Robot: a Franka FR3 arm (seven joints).
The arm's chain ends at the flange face. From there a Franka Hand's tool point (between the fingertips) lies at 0.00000 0.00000 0.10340 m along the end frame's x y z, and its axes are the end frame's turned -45 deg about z.
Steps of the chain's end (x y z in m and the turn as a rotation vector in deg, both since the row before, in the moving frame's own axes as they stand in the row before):
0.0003 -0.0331 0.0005 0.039 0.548 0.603
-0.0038 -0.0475 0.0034 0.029 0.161 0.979
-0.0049 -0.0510 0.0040 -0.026 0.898 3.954
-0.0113 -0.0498 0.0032 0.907 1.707 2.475
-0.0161 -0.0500 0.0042 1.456 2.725 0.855
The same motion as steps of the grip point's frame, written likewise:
0.0244 -0.0225 0.0005 -0.360 0.415 0.603
0.0311 -0.0361 0.0034 -0.093 0.134 0.979
0.0337 -0.0383 0.0040 -0.653 0.617 3.954
0.0305 -0.0421 0.0031 -0.566 1.848 2.475
0.0293 -0.0451 0.0040 -0.897 2.956 0.855

